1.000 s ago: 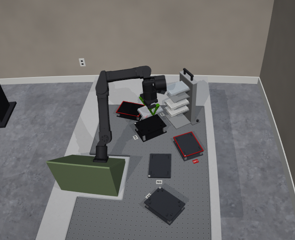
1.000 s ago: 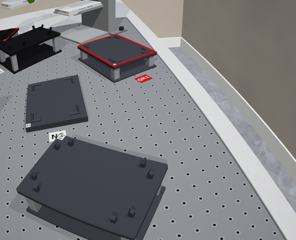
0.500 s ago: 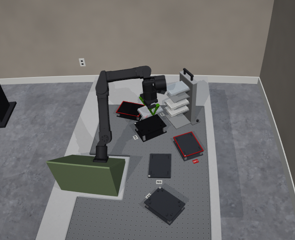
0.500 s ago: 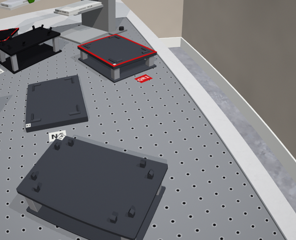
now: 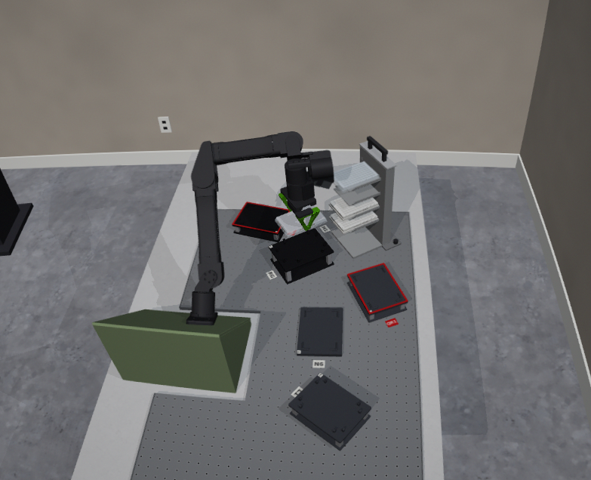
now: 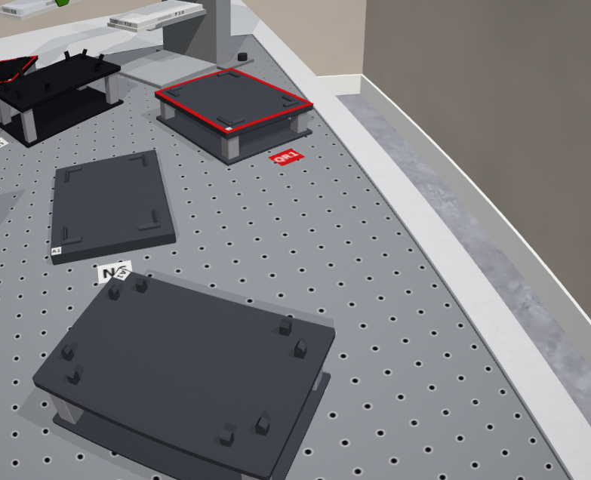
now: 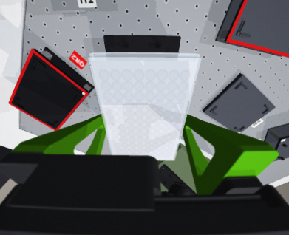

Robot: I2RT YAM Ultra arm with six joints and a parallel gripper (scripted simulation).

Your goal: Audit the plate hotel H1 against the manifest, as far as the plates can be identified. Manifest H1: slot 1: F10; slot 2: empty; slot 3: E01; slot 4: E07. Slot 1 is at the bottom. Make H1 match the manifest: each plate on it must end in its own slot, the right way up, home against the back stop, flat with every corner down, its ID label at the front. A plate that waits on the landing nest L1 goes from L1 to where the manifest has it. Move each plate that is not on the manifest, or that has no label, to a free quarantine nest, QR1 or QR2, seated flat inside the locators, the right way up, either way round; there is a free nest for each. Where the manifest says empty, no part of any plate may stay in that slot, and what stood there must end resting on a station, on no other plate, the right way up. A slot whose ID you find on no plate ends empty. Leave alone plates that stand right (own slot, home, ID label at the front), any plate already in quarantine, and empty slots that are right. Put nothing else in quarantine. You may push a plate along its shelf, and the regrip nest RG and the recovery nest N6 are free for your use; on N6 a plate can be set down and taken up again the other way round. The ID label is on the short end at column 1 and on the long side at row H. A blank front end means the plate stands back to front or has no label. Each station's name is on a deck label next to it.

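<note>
My hand is right at the clear well plate. From my hand the other things lie so: plate hotel H1: 240 mm ahead, 110 mm to the left, 30 mm below; then H1 deck label: 80 mm ahead, 150 mm to the left, 180 mm below; then black regrip nest RG: 10 mm behind, 120 mm below.
</note>
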